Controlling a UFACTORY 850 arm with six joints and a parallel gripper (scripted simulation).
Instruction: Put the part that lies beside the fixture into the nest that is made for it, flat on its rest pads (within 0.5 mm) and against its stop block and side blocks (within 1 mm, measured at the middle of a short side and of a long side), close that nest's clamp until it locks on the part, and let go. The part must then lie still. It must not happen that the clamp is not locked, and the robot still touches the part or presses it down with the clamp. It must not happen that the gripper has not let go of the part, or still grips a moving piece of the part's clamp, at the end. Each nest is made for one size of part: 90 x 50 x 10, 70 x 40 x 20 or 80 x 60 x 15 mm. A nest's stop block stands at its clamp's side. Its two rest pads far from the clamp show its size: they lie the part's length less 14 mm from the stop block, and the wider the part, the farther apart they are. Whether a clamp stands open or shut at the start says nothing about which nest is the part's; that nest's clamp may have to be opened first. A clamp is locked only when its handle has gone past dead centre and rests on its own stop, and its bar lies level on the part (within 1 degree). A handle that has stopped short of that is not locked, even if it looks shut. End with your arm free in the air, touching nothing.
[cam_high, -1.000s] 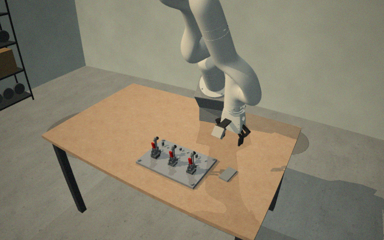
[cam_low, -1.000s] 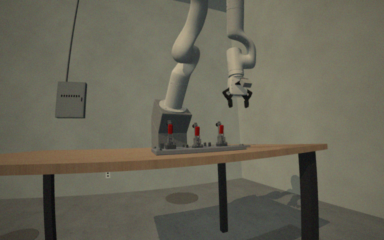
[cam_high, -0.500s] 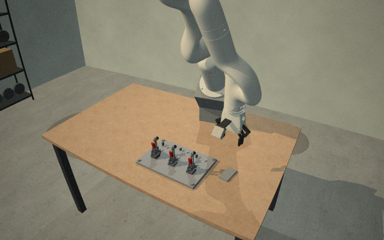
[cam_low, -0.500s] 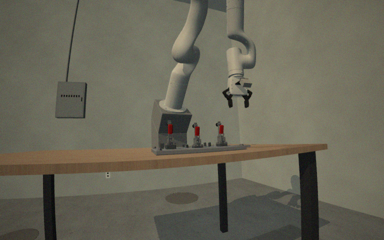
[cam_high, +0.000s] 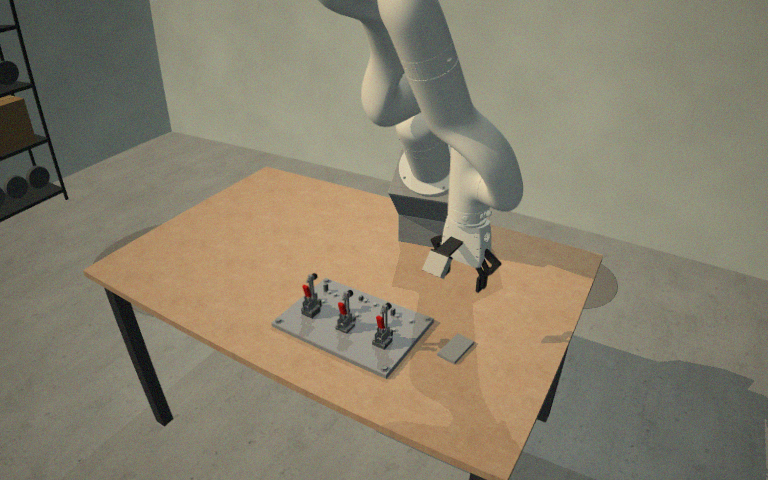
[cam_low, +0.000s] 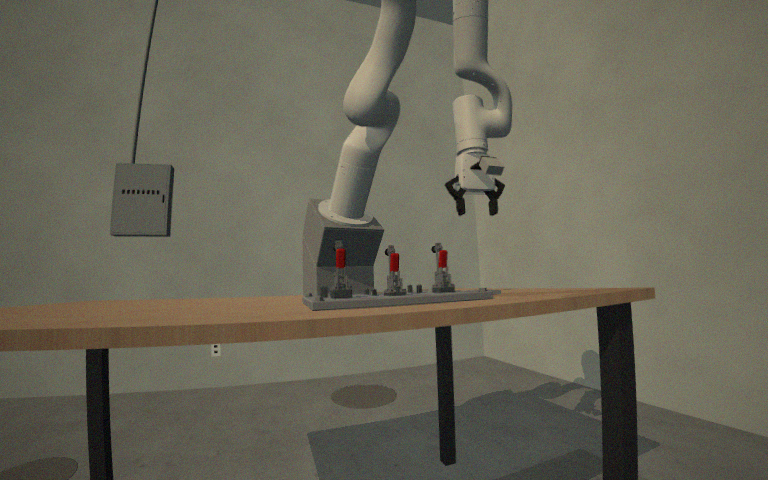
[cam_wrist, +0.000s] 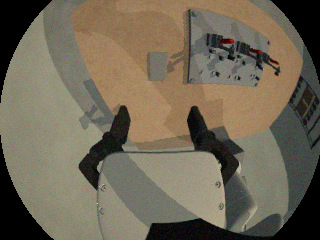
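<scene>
My gripper is now 210 mm above the flat grey part. Also, from my hand: grey fixture plate: 270 mm to the right, 210 mm below, 40 mm ahead.
</scene>
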